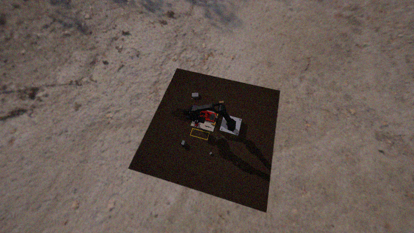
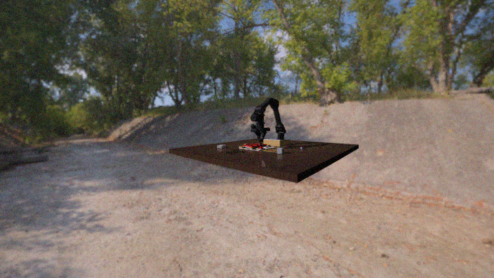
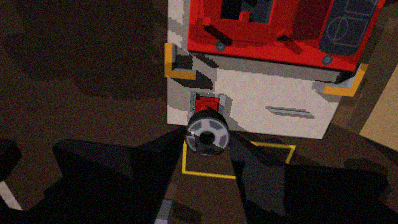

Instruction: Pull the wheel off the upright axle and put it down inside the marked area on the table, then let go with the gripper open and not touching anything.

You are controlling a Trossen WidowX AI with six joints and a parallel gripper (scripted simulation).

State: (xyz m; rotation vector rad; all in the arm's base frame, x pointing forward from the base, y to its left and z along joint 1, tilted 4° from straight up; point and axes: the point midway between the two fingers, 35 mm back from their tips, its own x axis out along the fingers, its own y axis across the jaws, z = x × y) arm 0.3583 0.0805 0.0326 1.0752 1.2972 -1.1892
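Now: the white board 10 cm to the right of my gripper tip, 7 cm below it and 5 cm behind it. From my gripper tip the other things lie so: grey wheel (right at my gripper tip).
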